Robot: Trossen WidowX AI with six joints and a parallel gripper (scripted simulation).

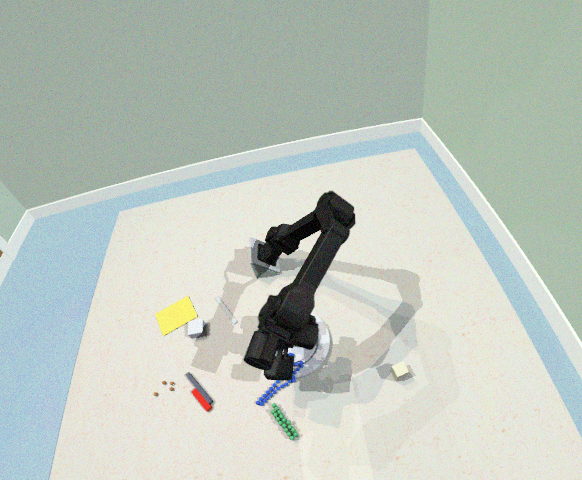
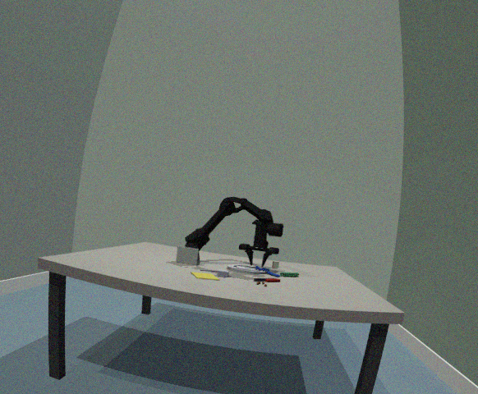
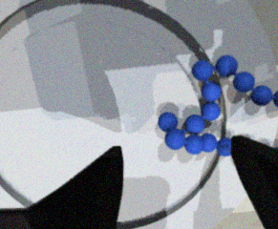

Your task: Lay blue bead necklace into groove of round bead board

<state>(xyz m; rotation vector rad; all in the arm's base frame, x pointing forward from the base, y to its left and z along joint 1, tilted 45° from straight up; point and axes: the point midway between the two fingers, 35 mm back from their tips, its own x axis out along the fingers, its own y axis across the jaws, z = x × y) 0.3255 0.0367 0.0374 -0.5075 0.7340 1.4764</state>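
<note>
The round bead board lies 40 mm behind my gripper tip, 20 mm below it and 10 mm to the left of it. From my gripper tip the other things lie so: grey tool (240 mm to the right, 80 mm ahead, 20 mm below); cream cube (270 mm to the left, 80 mm ahead, 10 mm below); stick (190 mm to the right, 170 mm behind, 30 mm below).
</note>
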